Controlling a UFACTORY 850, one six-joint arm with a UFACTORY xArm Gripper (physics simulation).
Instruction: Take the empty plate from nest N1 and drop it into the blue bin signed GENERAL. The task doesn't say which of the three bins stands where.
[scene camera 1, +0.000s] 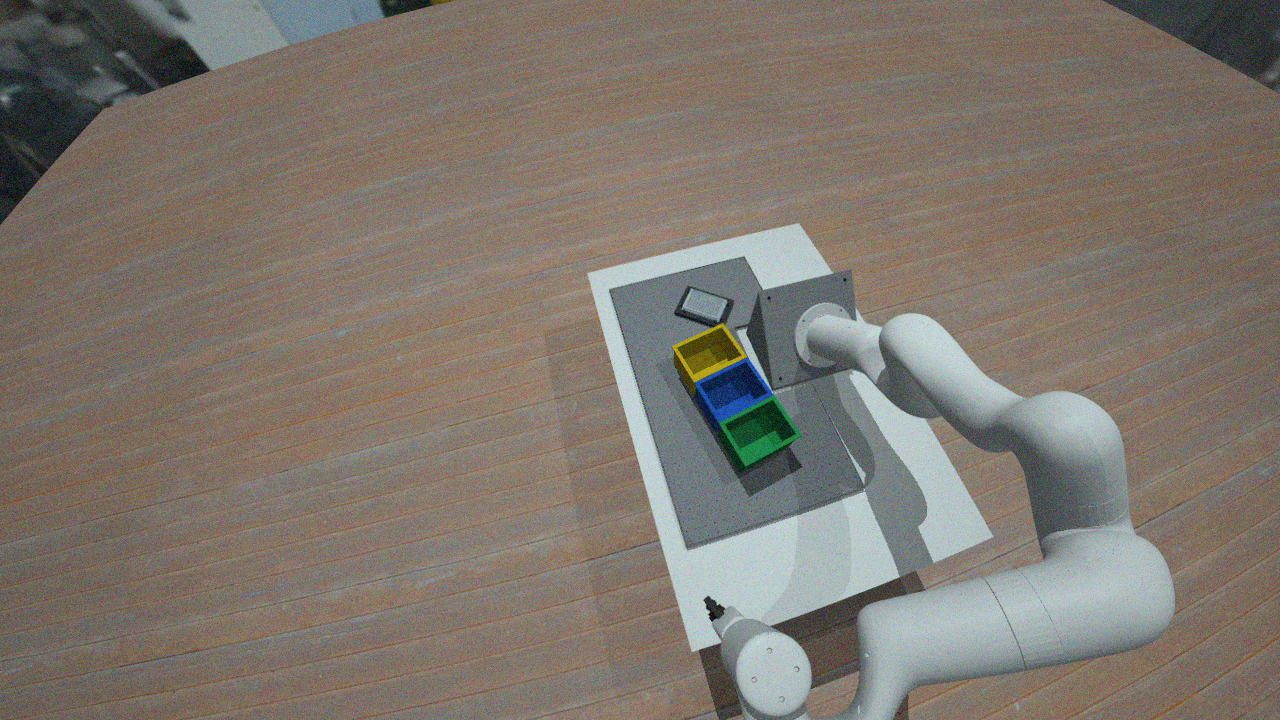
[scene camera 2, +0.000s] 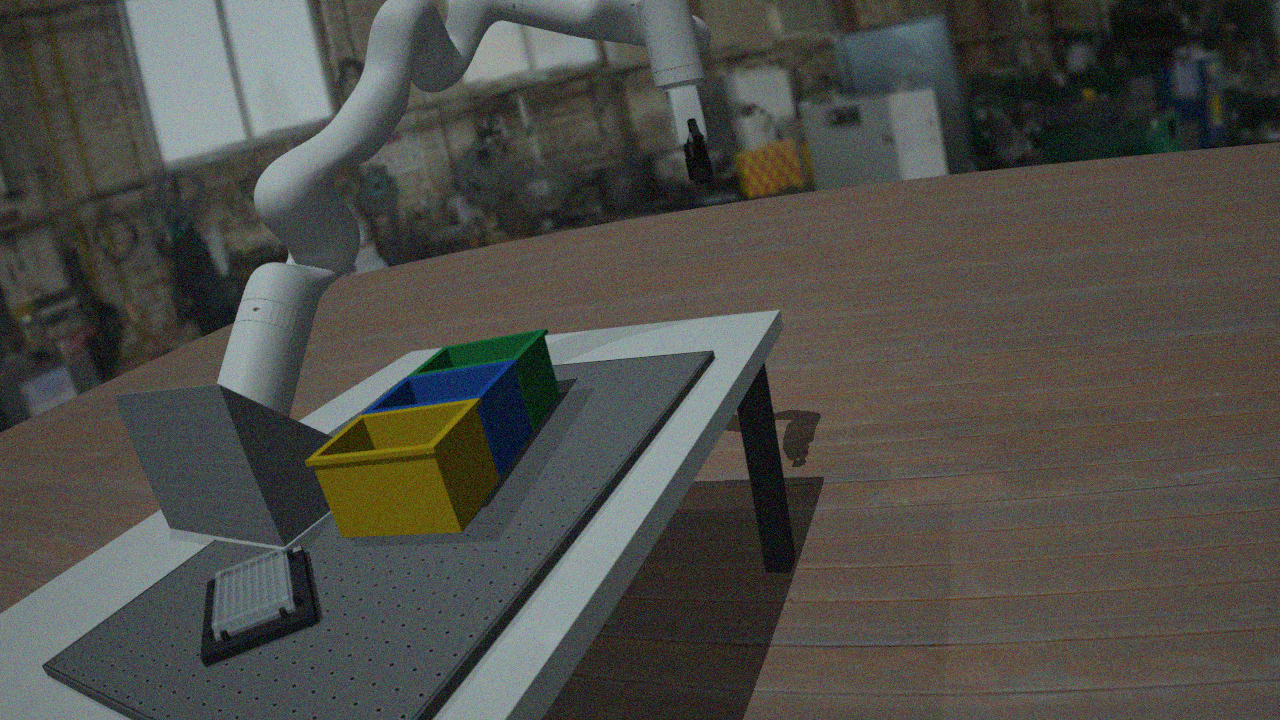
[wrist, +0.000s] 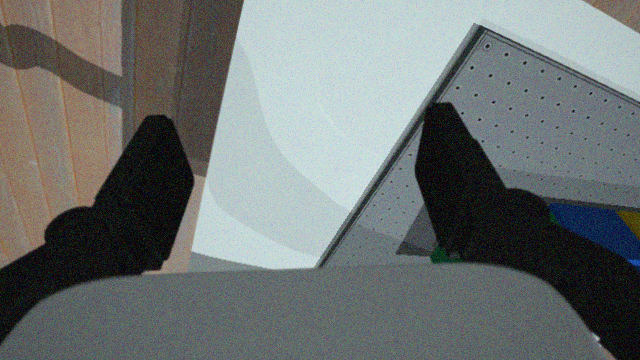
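The clear plate (scene camera 1: 706, 305) (scene camera 2: 254, 592) lies in a dark nest (scene camera 1: 681, 308) (scene camera 2: 308, 598) at the far end of the board in the scene camera 1 view; no label on the nest is readable. The blue bin (scene camera 1: 733, 394) (scene camera 2: 505, 416) (wrist: 590, 227) stands between the yellow bin and the green bin; no sign on it can be read. My gripper (scene camera 1: 708, 600) (scene camera 2: 699, 181) (wrist: 301, 143) is open and empty. It hangs high near the table's end beyond the green bin, far from the plate.
The yellow bin (scene camera 1: 711, 368) (scene camera 2: 393, 497) stands nearest the nest, the green bin (scene camera 1: 747, 456) (scene camera 2: 539, 380) (wrist: 445, 256) farthest. They stand in a row on the grey perforated board (scene camera 1: 716, 510) (scene camera 2: 384, 626) (wrist: 540, 115). A grey mounting block (scene camera 1: 787, 358) (scene camera 2: 187, 465) bears the arm beside them.
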